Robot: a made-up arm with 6 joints.
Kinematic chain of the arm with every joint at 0, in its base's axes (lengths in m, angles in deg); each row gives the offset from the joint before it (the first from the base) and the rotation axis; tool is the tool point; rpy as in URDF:
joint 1: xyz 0 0 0.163 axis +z
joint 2: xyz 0 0 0 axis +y
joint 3: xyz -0.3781 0 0.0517 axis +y
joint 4: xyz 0.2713 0 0.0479 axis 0.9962 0 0.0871
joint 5: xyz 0 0 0 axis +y
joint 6: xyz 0.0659 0 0.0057 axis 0.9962 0 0.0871
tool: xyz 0 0 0 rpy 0 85 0
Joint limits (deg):
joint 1: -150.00..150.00
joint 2: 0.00..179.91
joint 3: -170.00..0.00
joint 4: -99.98..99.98
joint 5: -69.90..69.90
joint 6: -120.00..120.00
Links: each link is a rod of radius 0.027 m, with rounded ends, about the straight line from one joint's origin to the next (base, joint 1, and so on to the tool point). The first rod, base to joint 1, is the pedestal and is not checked.
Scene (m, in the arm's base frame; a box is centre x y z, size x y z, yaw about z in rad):
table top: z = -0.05
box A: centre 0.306 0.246 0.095 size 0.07 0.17 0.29 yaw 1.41
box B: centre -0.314 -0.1 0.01 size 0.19 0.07 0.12 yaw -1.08
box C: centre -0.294 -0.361 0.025 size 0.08 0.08 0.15 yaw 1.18
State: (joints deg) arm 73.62 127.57 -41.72 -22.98 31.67 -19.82
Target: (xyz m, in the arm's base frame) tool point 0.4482 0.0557 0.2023
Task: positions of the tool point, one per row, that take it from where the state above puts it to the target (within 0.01 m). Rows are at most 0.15 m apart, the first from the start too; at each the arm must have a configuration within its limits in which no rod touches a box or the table.
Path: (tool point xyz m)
1: 0.1818 0.3503 0.1289
2: 0.2734 0.3759 0.1743
3: 0.3668 0.3713 0.2372
4: 0.4506 0.3357 0.3138
5: 0.5138 0.2727 0.3992
6: 0.5472 0.1902 0.4882
7: 0.5458 0.0987 0.5744
8: 0.5089 0.0106 0.6526
9: 0.5497 0.0228 0.5794
10: 0.5702 0.0342 0.4984
11: 0.5692 0.0438 0.4149
12: 0.5472 0.0509 0.3344
13: 0.5059 0.0550 0.2621
14: 0.4482 0.0557 0.2023

